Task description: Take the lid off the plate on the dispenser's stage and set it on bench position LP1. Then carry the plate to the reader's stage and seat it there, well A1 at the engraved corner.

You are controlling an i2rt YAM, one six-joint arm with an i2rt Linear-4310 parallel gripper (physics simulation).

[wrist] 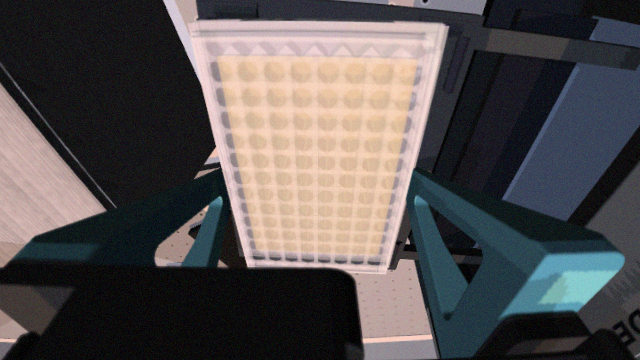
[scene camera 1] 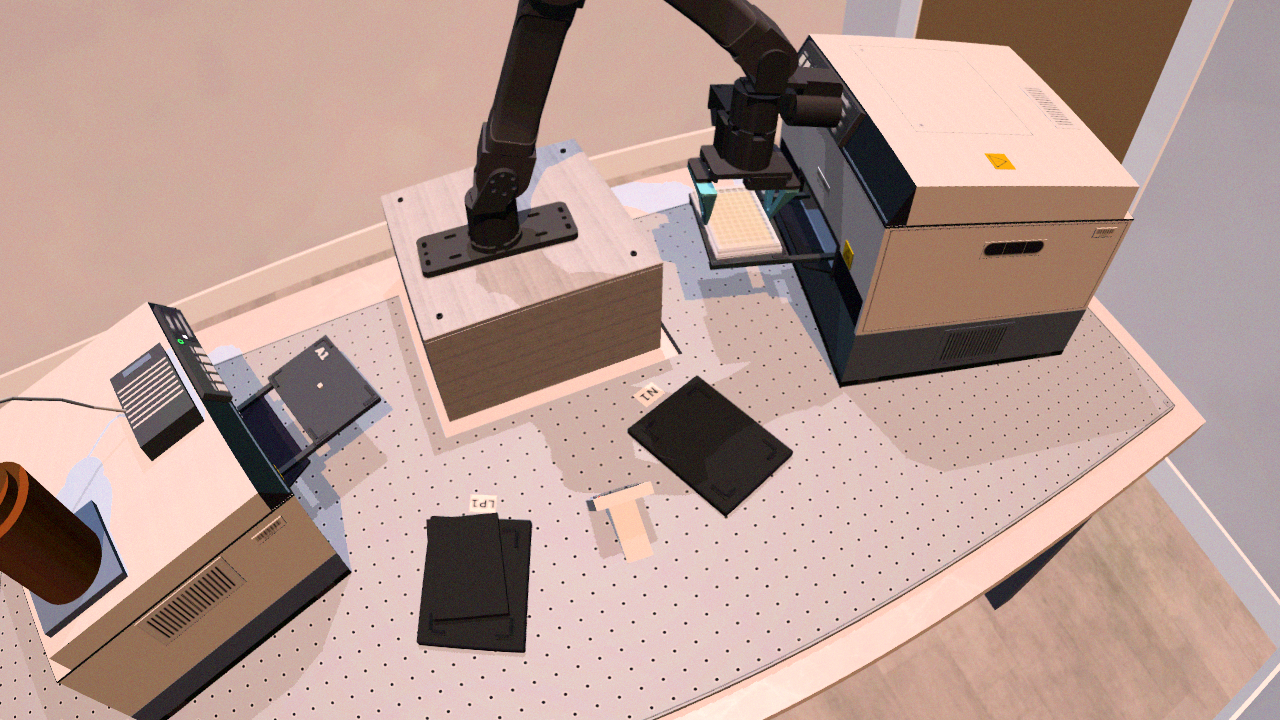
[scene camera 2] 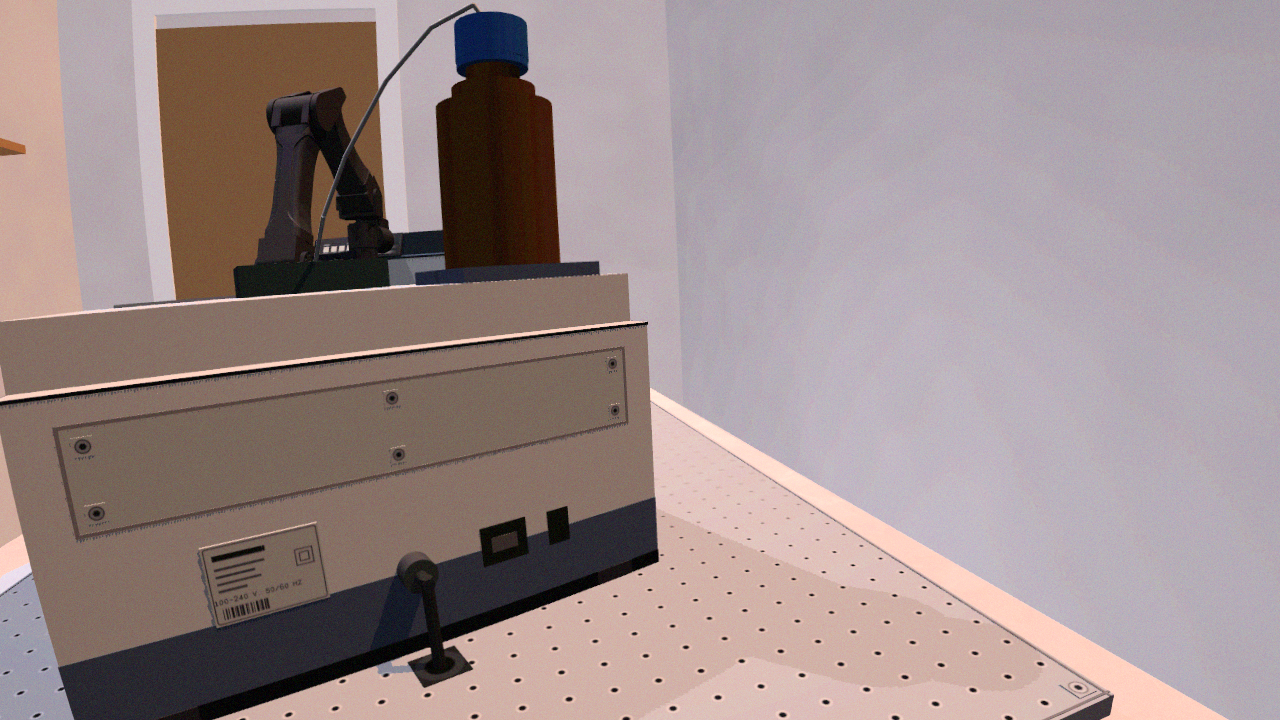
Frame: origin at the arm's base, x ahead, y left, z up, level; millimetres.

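Seen in the pictures: gripper, fingertip midpoint: [wrist: 318, 178] [scene camera 1: 736, 220]; arm's base, link origin: [scene camera 1: 495, 241].
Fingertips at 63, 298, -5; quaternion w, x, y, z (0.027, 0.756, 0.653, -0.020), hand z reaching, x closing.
Offsets run from my fingertips to a thing's top centre, as dx, dy, dz. "pt": to the spot under its first point.
The plate @[-1, -1, +11] [scene camera 1: 739, 221] [wrist: 320, 125], pale with yellowish wells, is on or just above the reader's dark stage @[+9, +38, -3] [scene camera 1: 747, 261] [wrist: 460, 30]. Whether it is fully seated, and its A1 corner, I cannot tell. My gripper [scene camera 1: 741, 213] [wrist: 318, 178] is shut on it, with a teal finger against each long side. No lid shows on it. A thin dark rectangular piece, seemingly the lid @[+287, -440, -123] [scene camera 1: 465, 568], lies askew on the black LP1 nest @[+305, -436, -128] [scene camera 1: 517, 582]. The dispenser's stage @[+54, -593, -51] [scene camera 1: 331, 394], marked A1, is bare. The fingers are hidden in scene camera 2.
The reader @[+63, +299, +192] [scene camera 1: 1011, 277] stands close right of my gripper. The arm's wooden pedestal [scene camera 1: 546, 340] is to its left. The black N1 nest @[+218, -121, -128] [scene camera 1: 711, 447] and a pale T-shaped piece @[pt +297, -249, -118] [scene camera 1: 631, 523] are in front. The dispenser [scene camera 1: 170, 537] [scene camera 2: 340, 465] carries a brown bottle @[pt +315, -792, +166] [scene camera 1: 49, 537] [scene camera 2: 496, 179].
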